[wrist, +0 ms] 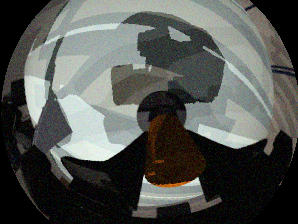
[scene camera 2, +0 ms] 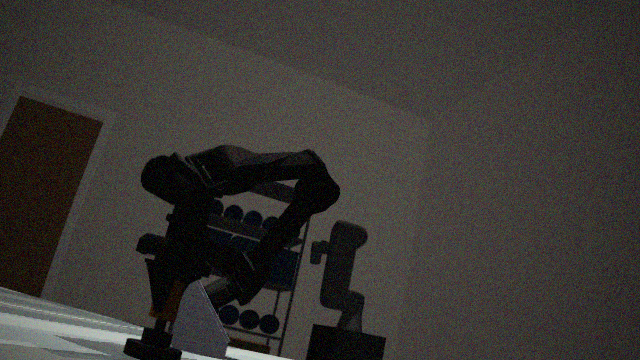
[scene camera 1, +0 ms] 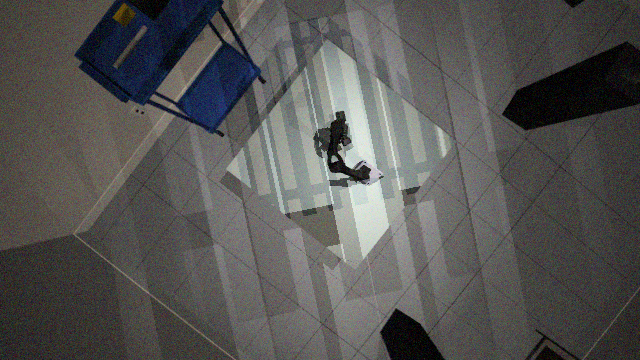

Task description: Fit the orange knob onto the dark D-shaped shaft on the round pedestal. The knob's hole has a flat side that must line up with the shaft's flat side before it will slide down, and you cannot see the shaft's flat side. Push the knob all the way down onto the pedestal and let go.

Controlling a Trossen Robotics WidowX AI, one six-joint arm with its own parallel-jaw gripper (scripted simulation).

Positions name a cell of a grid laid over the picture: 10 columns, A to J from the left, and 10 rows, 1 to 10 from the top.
Labels:
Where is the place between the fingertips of the gripper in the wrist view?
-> At F7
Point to a dark round pedestal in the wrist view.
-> F5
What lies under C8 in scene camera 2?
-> The gripper.

